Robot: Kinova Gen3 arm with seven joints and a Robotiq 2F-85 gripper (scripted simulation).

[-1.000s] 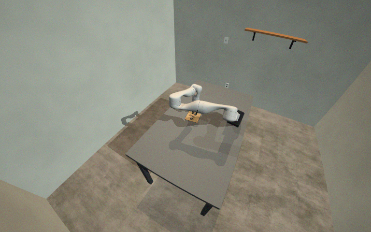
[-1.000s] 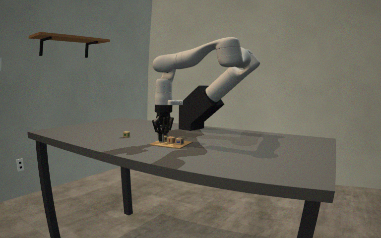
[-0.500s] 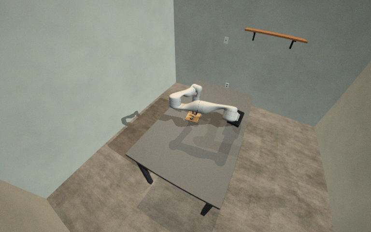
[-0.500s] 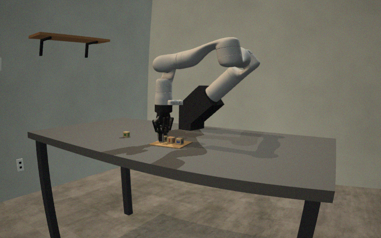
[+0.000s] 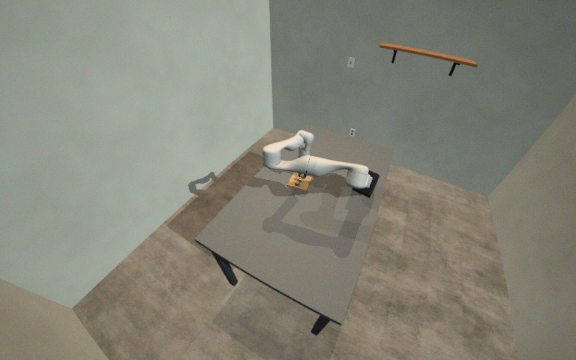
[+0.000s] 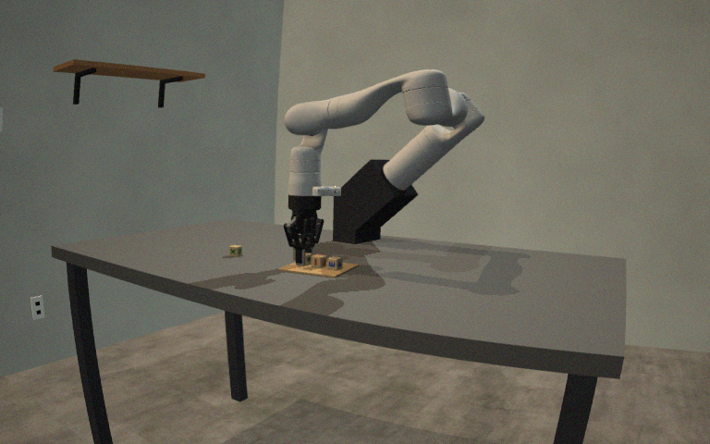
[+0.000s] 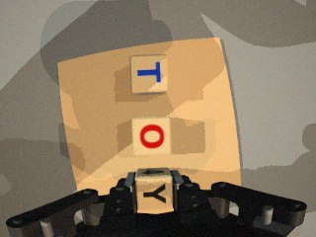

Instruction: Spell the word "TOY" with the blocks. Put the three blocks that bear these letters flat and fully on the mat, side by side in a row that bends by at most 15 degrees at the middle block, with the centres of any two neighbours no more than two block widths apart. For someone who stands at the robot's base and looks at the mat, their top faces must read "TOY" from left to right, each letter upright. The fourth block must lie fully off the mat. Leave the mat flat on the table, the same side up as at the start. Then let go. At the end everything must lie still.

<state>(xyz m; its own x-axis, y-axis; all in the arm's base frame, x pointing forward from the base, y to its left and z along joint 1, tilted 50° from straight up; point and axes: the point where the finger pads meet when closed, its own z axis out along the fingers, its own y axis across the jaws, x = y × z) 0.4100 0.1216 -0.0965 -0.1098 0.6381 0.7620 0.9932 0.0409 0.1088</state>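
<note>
The block lies 4 cm to the left of my hand and 1 cm below it. Round my hand: tan mat: 4 cm to the left, 2 cm below.
</note>
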